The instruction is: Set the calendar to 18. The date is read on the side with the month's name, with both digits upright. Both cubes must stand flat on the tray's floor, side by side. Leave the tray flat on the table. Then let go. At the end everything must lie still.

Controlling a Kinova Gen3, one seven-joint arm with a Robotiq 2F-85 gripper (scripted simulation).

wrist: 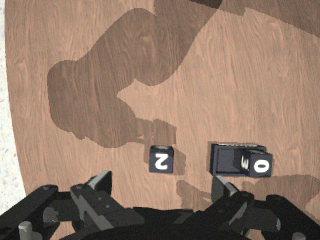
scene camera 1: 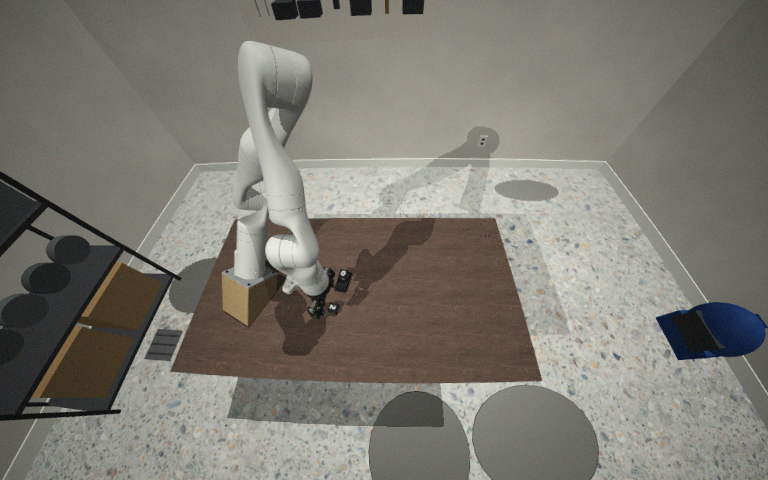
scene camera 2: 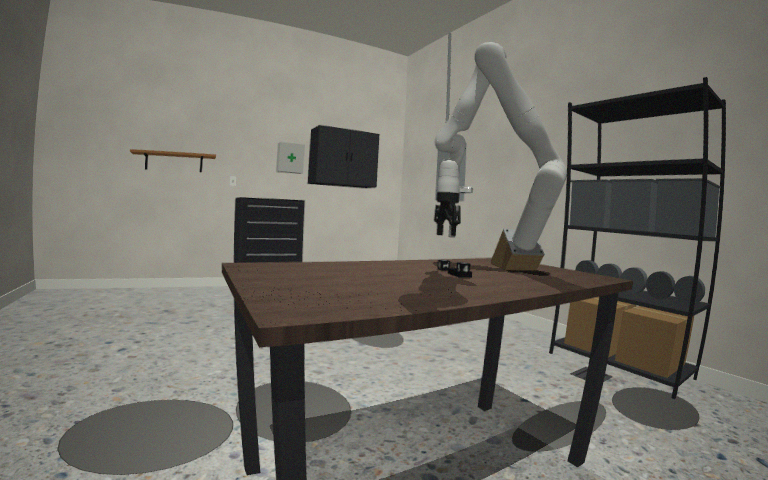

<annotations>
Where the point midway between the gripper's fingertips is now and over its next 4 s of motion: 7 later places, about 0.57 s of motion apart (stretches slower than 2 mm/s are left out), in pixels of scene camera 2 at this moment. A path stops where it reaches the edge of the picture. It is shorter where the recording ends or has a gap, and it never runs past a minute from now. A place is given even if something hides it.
My gripper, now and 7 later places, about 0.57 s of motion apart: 445,236; 446,236; 447,238; 446,238; 445,240; 445,243; 444,247; 444,253
</annotations>
